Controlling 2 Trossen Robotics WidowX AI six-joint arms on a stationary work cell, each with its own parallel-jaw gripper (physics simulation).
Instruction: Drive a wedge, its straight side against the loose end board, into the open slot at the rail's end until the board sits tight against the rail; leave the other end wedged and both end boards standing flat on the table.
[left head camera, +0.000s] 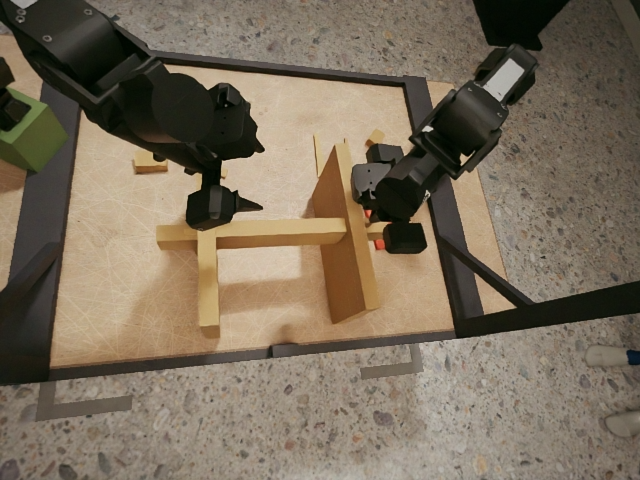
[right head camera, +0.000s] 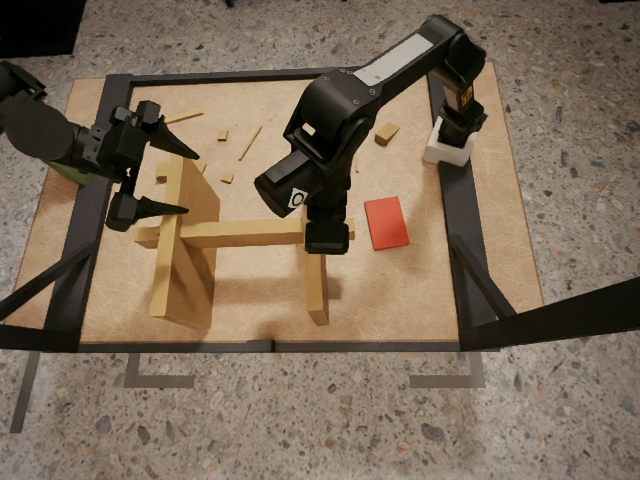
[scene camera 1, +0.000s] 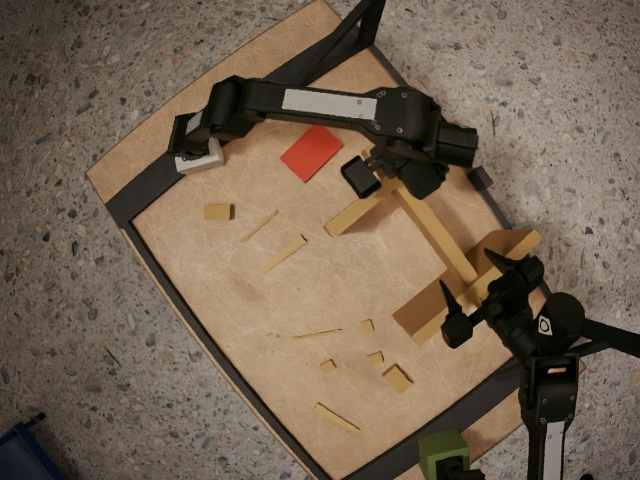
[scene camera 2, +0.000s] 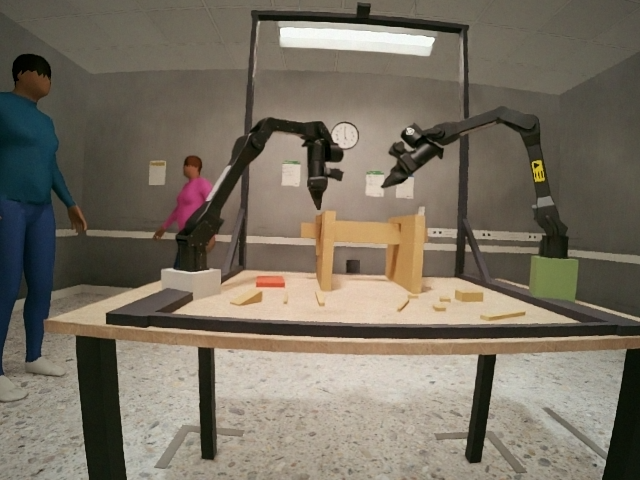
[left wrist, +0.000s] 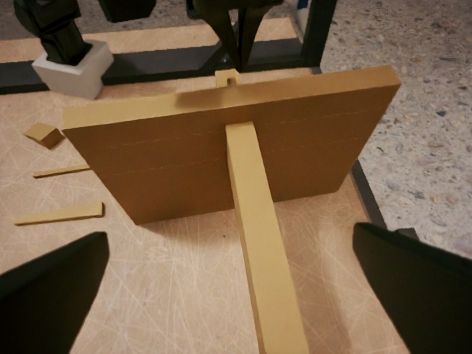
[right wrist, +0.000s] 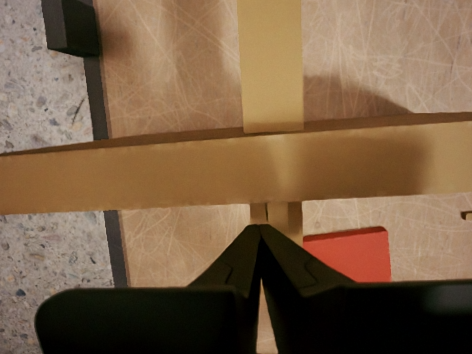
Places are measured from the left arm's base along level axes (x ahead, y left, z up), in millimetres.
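Where they show: left gripper, fingertip midpoint: (left head camera: 261, 179) (right head camera: 193, 184) (scene camera 1: 462, 265) (scene camera 2: 382, 185) (left wrist: 233, 238); right gripper, fingertip midpoint: (left head camera: 371, 221) (right head camera: 324, 220) (scene camera 2: 318, 210) (left wrist: 240, 69) (right wrist: 258, 235); left arm's base, origin of the base link: (left head camera: 3, 111) (scene camera 1: 449, 469) (scene camera 2: 553, 257); right arm's base, origin of the base link: (right head camera: 453, 134) (scene camera 1: 193, 144) (scene camera 2: 191, 269) (left wrist: 70, 53).
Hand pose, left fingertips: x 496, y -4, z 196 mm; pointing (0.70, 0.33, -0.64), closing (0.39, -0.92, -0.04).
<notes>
Things, the pixels of their top centre, and the offset from my left fingertips. "spot": a spot on its surface instead.
- rail, middle of its top: (left wrist: 261, 231) (left head camera: 283, 226) (scene camera 1: 438, 232) (right head camera: 242, 227) (scene camera 2: 365, 222) 1 mm right, 54 mm ahead, 119 mm down
- right arm's end board, middle of its top: (right wrist: 276, 174) (left wrist: 236, 93) (left head camera: 357, 219) (scene camera 2: 325, 213) 62 mm left, 168 mm ahead, 96 mm down
- left arm's end board, middle of its top: (left head camera: 206, 224) (scene camera 1: 480, 286) (right head camera: 168, 225) (scene camera 2: 404, 216) 64 mm right, 58 mm back, 96 mm down
- rail's protruding end, surface spot: (left wrist: 221, 78) (scene camera 2: 305, 222) spot: 100 mm left, 219 mm ahead, 129 mm down
- red block, middle of its top: (right wrist: 336, 270) (scene camera 1: 311, 151) (right head camera: 386, 221) (scene camera 2: 270, 279) 205 mm left, 274 mm ahead, 304 mm down
- wedge-shaped block, middle of its top: (left wrist: 35, 126) (scene camera 1: 215, 211) (scene camera 2: 246, 291) (right head camera: 388, 127) (left head camera: 378, 133) 440 mm left, 172 mm ahead, 292 mm down
The rail (right head camera: 242, 232) (scene camera 1: 434, 232) (left wrist: 260, 240) runs between two upright boards. The right arm's end board (scene camera 2: 325, 258) (left wrist: 150, 160) (right wrist: 150, 180) and the left arm's end board (right head camera: 165, 273) (scene camera 2: 408, 253) stand on the table. The rail's protruding end (scene camera 2: 308, 229) (left wrist: 221, 78) has a slot beyond the first board; whether anything sits in it is unclear. My right gripper (scene camera 2: 317, 206) (left wrist: 240, 69) (right wrist: 258, 235) is shut and empty above that end. My left gripper (right head camera: 192, 183) (left wrist: 233, 238) is open and empty above the other board. Thin wedges (scene camera 1: 283, 254) (scene camera 1: 260, 225) lie loose on the table.
A red block (right head camera: 386, 223) (scene camera 1: 311, 153) (scene camera 2: 270, 281) lies near the right arm's end board. A wedge-shaped block (scene camera 1: 218, 211) (scene camera 2: 248, 297), more thin pieces (scene camera 1: 317, 333) (scene camera 1: 336, 417) and several small blocks (scene camera 1: 397, 378) lie on the table. A dark frame (scene camera 2: 336, 328) borders the tabletop.
</notes>
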